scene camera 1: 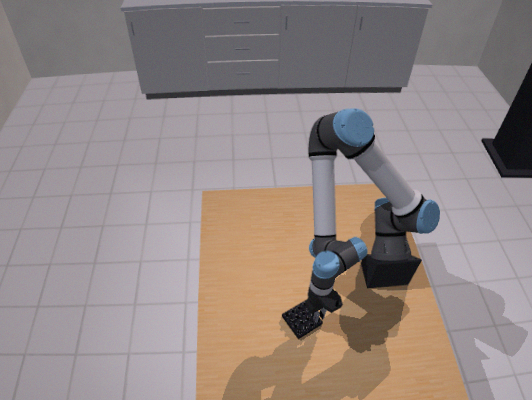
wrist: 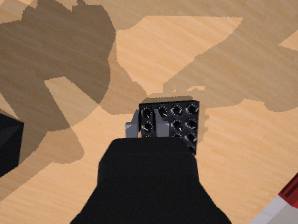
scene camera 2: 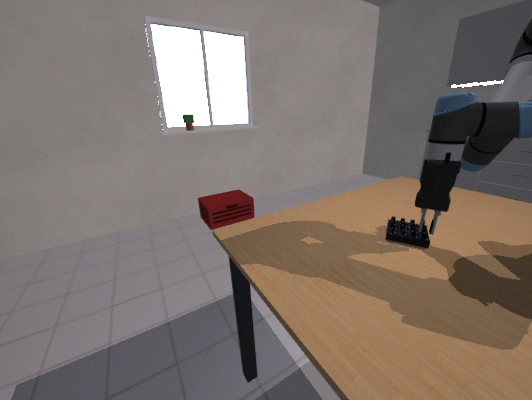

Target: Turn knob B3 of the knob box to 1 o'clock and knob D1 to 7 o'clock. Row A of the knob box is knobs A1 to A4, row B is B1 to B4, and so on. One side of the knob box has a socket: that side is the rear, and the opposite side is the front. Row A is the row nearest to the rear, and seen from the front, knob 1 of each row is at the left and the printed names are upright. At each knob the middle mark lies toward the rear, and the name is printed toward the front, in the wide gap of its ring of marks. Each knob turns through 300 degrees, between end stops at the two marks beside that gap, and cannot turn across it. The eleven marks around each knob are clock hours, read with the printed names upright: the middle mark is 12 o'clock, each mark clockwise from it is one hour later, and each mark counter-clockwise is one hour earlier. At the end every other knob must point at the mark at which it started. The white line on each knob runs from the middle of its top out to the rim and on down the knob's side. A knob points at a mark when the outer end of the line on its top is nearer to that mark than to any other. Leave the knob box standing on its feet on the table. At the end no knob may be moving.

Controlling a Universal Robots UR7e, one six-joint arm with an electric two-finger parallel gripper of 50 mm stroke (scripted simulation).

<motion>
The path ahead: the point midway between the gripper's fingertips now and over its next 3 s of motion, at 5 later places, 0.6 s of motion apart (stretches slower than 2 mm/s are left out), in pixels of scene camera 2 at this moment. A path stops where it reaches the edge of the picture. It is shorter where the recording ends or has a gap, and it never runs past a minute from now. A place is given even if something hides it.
My gripper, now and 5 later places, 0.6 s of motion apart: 425, 231; 424, 234; 424, 236; 426, 228; 427, 223; 429, 223
</motion>
